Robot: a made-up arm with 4 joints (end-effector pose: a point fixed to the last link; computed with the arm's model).
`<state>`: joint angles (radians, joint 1 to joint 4).
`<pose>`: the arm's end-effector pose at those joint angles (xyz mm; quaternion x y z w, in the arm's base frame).
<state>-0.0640 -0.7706 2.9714 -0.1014</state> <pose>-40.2 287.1 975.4 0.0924 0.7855 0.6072 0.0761</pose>
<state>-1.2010 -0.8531 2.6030 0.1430</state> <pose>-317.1 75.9 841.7 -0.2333 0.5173 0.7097 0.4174</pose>
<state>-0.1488 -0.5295 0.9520 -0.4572</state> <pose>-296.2 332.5 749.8 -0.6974 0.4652 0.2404 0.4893</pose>
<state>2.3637 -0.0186 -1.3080 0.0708</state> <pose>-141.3 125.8 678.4 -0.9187 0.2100 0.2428 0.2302</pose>
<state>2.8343 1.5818 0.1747 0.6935</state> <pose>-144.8 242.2 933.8 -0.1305 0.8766 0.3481 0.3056</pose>
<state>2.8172 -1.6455 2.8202 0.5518</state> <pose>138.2 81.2 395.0 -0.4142 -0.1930 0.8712 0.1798</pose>
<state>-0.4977 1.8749 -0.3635 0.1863</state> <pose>48.3 392.3 579.0 -0.1675 -0.8160 0.4044 0.3775</pose>
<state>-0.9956 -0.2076 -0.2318 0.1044</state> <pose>-40.0 334.0 498.3 -0.3053 -0.3375 -0.2155 0.8640</pose>
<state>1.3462 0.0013 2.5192 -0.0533</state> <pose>144.3 490.7 802.4 -0.0806 -0.8976 -0.2805 0.3303</pose>
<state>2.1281 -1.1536 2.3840 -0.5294</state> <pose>127.1 337.8 521.2 -0.4206 -0.8765 0.2047 0.1139</pose>
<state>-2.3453 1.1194 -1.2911 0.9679</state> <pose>-366.4 367.3 761.9 -0.4238 0.8104 -0.1542 0.3739</pose>
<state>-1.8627 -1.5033 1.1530 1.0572</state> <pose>-487.9 391.2 703.5 0.4202 0.3688 0.2687 0.7843</pose>
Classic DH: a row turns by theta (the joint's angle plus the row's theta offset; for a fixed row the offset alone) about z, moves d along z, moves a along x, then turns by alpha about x. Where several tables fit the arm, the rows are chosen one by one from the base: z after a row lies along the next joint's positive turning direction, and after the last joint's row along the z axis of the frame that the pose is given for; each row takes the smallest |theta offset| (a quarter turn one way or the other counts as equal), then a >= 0, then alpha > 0; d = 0 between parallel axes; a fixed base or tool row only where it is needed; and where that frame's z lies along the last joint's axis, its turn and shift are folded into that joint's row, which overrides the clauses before.
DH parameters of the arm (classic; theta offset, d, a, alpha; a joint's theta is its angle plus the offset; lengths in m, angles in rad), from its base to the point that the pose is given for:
base (fixed): 0.7214 0.7683 0.1294 -1.9163
joint 1: -0.0934 0.3033 0.0082 2.0154
joint 2: -0.5059 0.0986 -0.0348 -1.8912
joint 3: -1.493 0.1366 -0.2182 -1.8101
joint 4: 0.1981 -0.0509 0.027 1.5708
tool (fixed): 1.5708 -0.162 0 0

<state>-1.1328 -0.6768 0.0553 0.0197</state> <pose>-152.9 368.4 496.1 -0.3104 -0.0716 -0.1918 0.9283</pose>
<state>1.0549 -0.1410 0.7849 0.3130</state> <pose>-304.7 395.1 844.2 -0.6234 0.7183 0.0666 0.3017</pose>
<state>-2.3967 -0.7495 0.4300 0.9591</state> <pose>-187.3 586.8 548.7 0.4847 -0.3346 0.2087 0.7808</pose>
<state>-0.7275 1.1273 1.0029 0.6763</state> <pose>-13.6 7.6 484.4 -0.6029 -0.2598 0.3514 0.6674</pose>
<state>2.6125 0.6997 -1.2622 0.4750</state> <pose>-265.6 151.6 594.7 -0.6475 0.4152 0.2146 0.6019</pose>
